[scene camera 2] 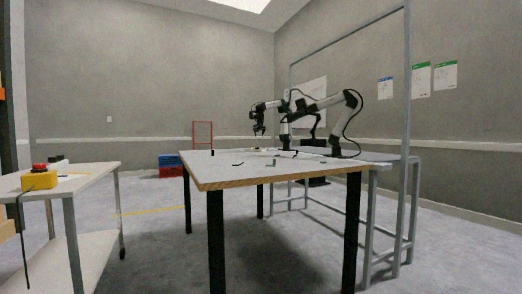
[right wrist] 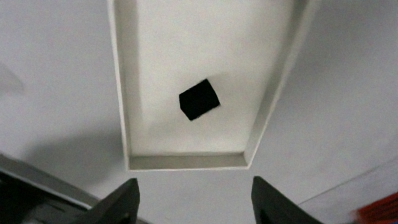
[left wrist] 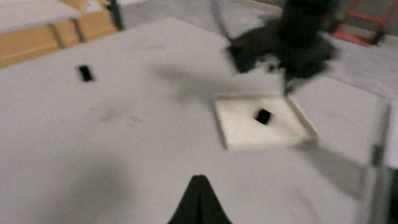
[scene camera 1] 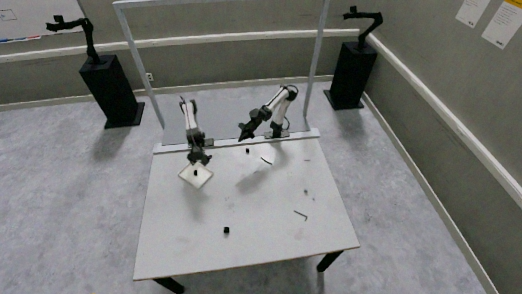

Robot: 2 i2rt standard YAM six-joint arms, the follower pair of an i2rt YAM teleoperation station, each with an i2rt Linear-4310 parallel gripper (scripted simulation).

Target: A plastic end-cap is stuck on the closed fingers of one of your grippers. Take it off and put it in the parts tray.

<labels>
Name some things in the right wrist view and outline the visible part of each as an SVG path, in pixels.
My right gripper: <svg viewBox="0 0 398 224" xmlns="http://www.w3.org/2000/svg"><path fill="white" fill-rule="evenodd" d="M137 178L128 179L69 224L136 224L140 204ZM253 177L251 201L256 224L324 224L301 209L261 176Z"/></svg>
A white parts tray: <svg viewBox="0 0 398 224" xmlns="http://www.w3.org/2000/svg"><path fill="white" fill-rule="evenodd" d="M106 0L128 171L151 172L251 167L310 0ZM206 77L215 91L220 104L191 121L180 108L178 94Z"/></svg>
A black end-cap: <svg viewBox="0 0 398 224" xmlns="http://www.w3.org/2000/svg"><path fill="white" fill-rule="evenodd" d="M206 77L178 94L180 108L191 121L220 104L215 91Z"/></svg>
</labels>
